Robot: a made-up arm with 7 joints.
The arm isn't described. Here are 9 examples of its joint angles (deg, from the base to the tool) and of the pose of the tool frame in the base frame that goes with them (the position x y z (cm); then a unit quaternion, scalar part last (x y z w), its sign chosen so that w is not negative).
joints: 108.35 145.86 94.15 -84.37 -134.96 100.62 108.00
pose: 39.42 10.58 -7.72 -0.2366 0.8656 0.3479 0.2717
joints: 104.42 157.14 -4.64 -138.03 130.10 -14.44 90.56
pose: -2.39 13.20 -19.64 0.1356 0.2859 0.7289 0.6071
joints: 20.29 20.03 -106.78 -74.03 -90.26 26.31 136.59
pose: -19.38 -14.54 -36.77 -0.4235 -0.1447 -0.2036 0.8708
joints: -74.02 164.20 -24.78 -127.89 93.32 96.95 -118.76
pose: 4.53 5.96 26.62 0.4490 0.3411 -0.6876 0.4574
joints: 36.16 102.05 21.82 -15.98 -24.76 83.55 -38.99
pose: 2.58 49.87 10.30 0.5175 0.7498 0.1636 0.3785
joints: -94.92 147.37 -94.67 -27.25 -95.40 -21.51 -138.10
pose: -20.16 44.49 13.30 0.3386 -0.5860 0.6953 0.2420
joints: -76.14 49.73 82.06 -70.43 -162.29 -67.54 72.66
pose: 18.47 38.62 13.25 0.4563 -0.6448 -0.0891 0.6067
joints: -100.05 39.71 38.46 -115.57 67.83 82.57 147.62
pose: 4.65 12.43 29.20 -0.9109 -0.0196 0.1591 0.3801
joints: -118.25 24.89 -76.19 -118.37 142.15 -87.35 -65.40
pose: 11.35 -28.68 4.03 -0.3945 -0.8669 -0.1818 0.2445
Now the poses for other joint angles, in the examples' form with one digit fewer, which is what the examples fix.
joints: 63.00 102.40 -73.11 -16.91 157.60 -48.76 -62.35
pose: -11.2 48.9 9.2 0.816 0.141 -0.345 0.442
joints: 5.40 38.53 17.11 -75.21 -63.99 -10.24 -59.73
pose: 23.5 28.3 -23.7 0.655 -0.026 -0.724 0.216
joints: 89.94 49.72 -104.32 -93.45 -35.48 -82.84 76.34
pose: -36.4 -13.9 2.7 -0.838 0.102 0.473 0.253
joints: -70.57 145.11 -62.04 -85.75 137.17 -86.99 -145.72
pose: 8.5 32.4 24.0 0.968 -0.074 0.234 0.044
